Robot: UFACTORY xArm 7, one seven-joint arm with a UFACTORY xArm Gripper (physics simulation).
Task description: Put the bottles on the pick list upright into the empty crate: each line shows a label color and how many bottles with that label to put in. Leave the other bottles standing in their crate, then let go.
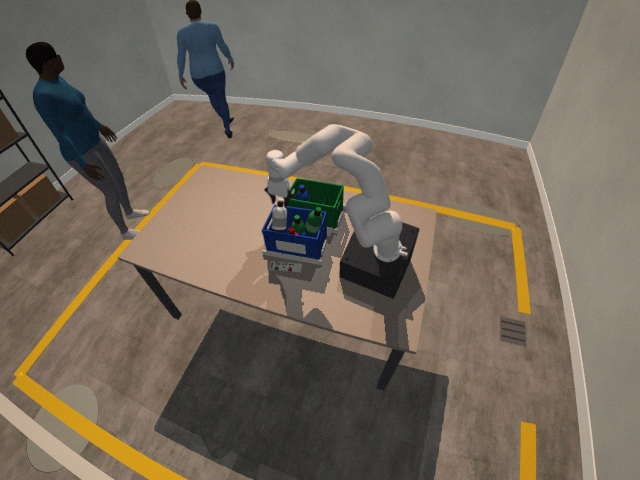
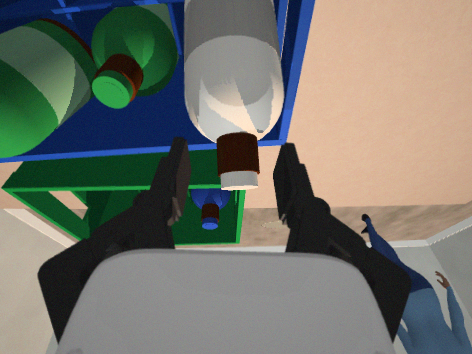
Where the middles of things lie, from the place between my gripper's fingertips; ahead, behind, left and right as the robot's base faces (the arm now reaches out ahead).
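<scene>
White bottle (image 2: 233, 86) 6 cm below my hand, 3 cm to the left of it. Blue bottle (image 2: 210, 200) 22 cm to the right of my hand, 13 cm below it, 1 cm behind it.
</scene>
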